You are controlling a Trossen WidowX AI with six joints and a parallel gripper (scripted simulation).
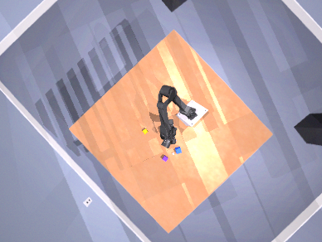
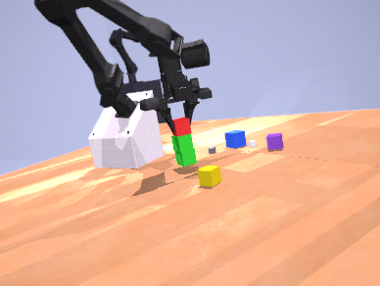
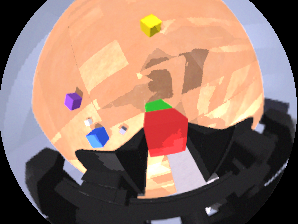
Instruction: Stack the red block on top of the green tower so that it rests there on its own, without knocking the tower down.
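Now: gripper tip 10 mm below the red block. Round my gripper tip: purple cube: 180 mm ahead, 170 mm to the left, 70 mm below; then yellow cube: 170 mm ahead, 120 mm to the right, 70 mm below; then blue cube: 180 mm to the left, 70 mm below, 50 mm ahead.
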